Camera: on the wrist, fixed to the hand. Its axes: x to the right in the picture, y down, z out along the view.
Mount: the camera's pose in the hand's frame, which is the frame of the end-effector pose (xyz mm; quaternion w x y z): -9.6 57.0 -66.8 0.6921 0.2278 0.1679 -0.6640
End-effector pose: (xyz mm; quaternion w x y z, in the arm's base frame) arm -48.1 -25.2 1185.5 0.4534 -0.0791 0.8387 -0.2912
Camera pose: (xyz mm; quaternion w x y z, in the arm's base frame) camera -89.0 53.1 1188.4 0.0024 0.4595 -0.5377 0.7069
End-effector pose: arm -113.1 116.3 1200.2 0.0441 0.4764 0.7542 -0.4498
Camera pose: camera -40.5 166.0 1208.2 0.5033 0.0855 -0.7432 0.4324
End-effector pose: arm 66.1 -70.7 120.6 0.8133 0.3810 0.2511 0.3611
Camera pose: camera -8.0 -23.3 128.6 0.6737 0.2216 0.6456 -0.2833
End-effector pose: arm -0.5 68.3 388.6 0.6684 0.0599 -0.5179 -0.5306
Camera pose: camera 87.8 68.8 388.0 0.1836 0.6267 -0.3273 -0.6830
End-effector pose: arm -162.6 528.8 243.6 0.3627 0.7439 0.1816 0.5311
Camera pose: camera -234.3 507.4 290.6 0.4037 0.3877 0.8015 0.2103
